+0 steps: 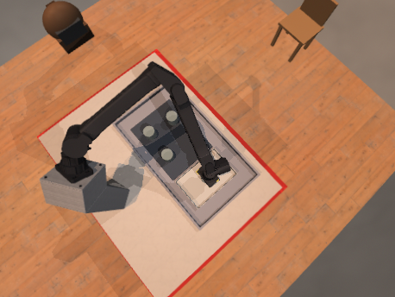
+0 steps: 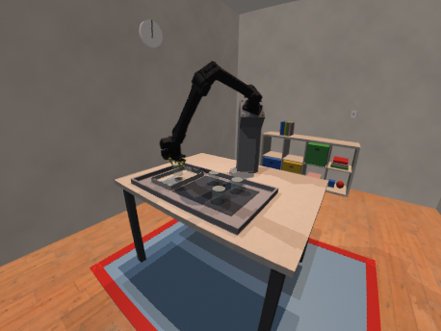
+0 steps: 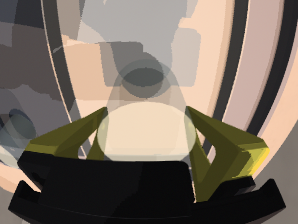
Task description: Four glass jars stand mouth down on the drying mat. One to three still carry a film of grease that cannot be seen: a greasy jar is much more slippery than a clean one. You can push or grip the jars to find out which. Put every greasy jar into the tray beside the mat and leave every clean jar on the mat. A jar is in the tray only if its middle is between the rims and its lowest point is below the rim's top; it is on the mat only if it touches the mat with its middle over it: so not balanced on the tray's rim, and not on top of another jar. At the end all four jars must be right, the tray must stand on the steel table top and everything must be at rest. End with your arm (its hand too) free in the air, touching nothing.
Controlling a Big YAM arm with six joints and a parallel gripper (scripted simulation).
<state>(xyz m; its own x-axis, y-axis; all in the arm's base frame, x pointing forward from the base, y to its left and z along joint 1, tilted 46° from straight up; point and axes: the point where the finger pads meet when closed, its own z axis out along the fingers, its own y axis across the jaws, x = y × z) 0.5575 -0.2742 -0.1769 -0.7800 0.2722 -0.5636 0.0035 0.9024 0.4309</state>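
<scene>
My hand is 70 mm above the pale tray. From my hand the other things lie so: dark drying mat: 320 mm to the left, 70 mm below.
</scene>
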